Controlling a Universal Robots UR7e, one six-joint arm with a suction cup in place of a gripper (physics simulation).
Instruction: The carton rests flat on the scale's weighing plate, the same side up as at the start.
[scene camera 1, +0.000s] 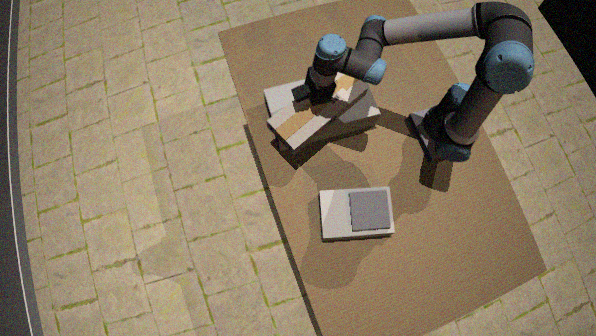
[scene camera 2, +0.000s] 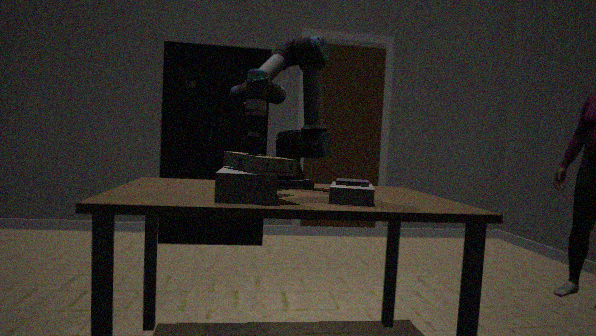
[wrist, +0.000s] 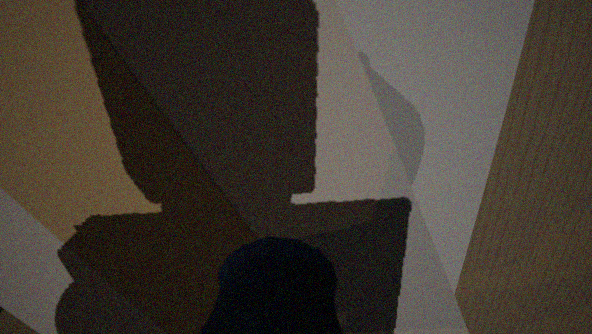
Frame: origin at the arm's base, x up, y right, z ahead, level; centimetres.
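Where they show: hand, tool point: (wrist: 279, 253); arm's base, link origin: (scene camera 2: 287, 179).
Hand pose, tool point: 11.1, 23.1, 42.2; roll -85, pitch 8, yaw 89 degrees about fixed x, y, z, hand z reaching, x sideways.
Each offset is from my tool point to the top centre of the thing, as dx, dy, dz. Level surfaces: height alone.
The carton @[+1.7, -1.9, -0.6] (scene camera 1: 298, 124) (scene camera 2: 265, 164) (wrist: 345, 150), pale with a tan tape strip, lies flat and askew on top of a larger pale box @[-4.7, +1.0, -3.4] (scene camera 1: 279, 101) (scene camera 2: 245, 189) (wrist: 475, 100). My suction gripper (scene camera 1: 321, 99) (scene camera 2: 254, 151) (wrist: 277, 245) is down on the carton's top face, and the cup appears to touch it. The arm hides part of the top in scene camera 1, and dark shadows cover much of it in the wrist view. The scale @[-7.0, -37.7, +2.6] (scene camera 1: 334, 214) (scene camera 2: 351, 196) stands apart from the boxes, with its grey weighing plate @[-7.0, -39.1, -1.0] (scene camera 1: 370, 210) (scene camera 2: 352, 182) bare.
The wooden table @[dx -14.5] (scene camera 1: 450, 240) (scene camera 2: 425, 202) carries the boxes, the scale and the arm's base. The scale is to the right of the boxes in scene camera 2. A person (scene camera 2: 582, 175) stands on the floor beyond the table's right side.
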